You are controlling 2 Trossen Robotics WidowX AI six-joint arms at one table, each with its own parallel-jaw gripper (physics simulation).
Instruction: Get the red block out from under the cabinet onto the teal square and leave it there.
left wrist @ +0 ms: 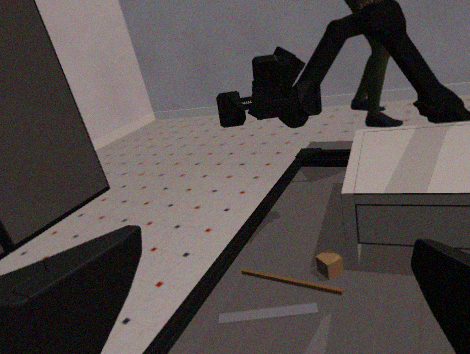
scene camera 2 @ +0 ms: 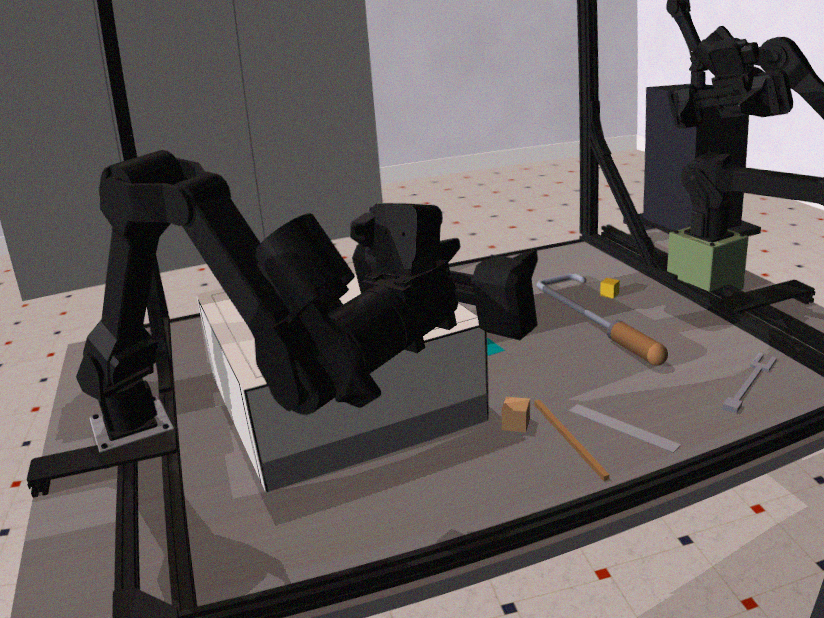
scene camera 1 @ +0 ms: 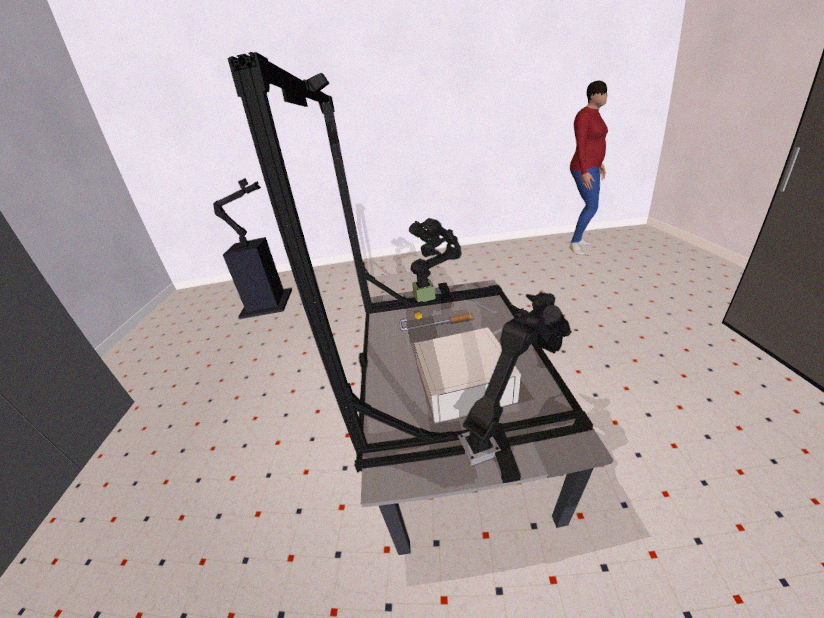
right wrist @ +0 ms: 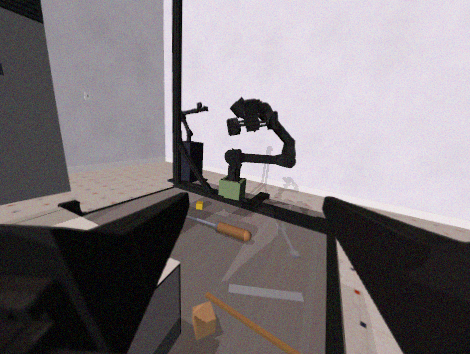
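Seen in the pictures: left gripper, fingertip midpoint: (left wrist: pixel 276 245) (scene camera 2: pixel 708 113) (scene camera 1: pixel 448 248) (right wrist: pixel 254 125); right gripper, fingertip midpoint: (left wrist: pixel 272 109) (scene camera 2: pixel 495 248) (scene camera 1: pixel 517 299) (right wrist: pixel 255 200); left arm's base, origin of the base link: (scene camera 2: pixel 709 234) (scene camera 1: pixel 423 284) (right wrist: pixel 233 179); right arm's base, origin of the base link: (scene camera 2: pixel 129 422) (scene camera 1: pixel 479 442).
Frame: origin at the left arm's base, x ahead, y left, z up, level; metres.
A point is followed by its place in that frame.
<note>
The red block does not show in any view. The white cabinet (scene camera 1: pixel 459 359) @(x 0.689, y -0.050, z 0.037 m) (scene camera 2: pixel 425 385) @(x 0.632, y 0.121, z -0.021 m) (left wrist: pixel 410 220) @(x 0.544, y 0.031, z -0.009 m) (right wrist: pixel 169 300) @(x 0.570, y 0.124, z -0.006 m) stands on the table. A corner of the teal square (scene camera 2: pixel 493 347) @(x 0.435, y -0.035, z -0.098 m) shows past the cabinet's edge in scene camera 2; the rest is hidden. My left gripper (scene camera 1: pixel 423 240) (scene camera 2: pixel 724 105) @(x 0.152, y 0.107, z 0.237 m) (left wrist: pixel 276 245) @(x 0.152, y 0.107, z 0.237 m) is open and empty, high above the table near its green base block. My right gripper (scene camera 1: pixel 547 312) (scene camera 2: pixel 495 248) @(x 0.599, y 0.224, z 0.167 m) (right wrist: pixel 255 200) @(x 0.599, y 0.224, z 0.167 m) is open and empty, raised beside and above the cabinet.
A hooked metal rod with a wooden handle (scene camera 1: pixel 461 317) @(x 0.289, y 0.108, z -0.069 m) (scene camera 2: pixel 632 340) @(x 0.291, y 0.110, z -0.071 m) (right wrist: pixel 234 231) @(x 0.292, y 0.118, z -0.070 m) lies beyond the cabinet, near a yellow cube (scene camera 1: pixel 417 315) @(x 0.170, y -0.084, z -0.077 m) (scene camera 2: pixel 609 288) @(x 0.172, y -0.069, z -0.081 m) (right wrist: pixel 199 205) @(x 0.173, y -0.072, z -0.080 m). A wooden block (scene camera 2: pixel 515 415) @(x 0.536, y 0.164, z -0.075 m) (left wrist: pixel 330 265) @(x 0.509, y 0.148, z -0.071 m), a stick (scene camera 2: pixel 572 439) @(x 0.498, y 0.226, z -0.091 m) (left wrist: pixel 292 282) @(x 0.490, y 0.208, z -0.093 m), a grey strip (scene camera 2: pixel 625 427) @(x 0.424, y 0.239, z -0.097 m) and a forked tool (scene camera 2: pixel 748 385) @(x 0.226, y 0.273, z -0.093 m) lie apart.
</note>
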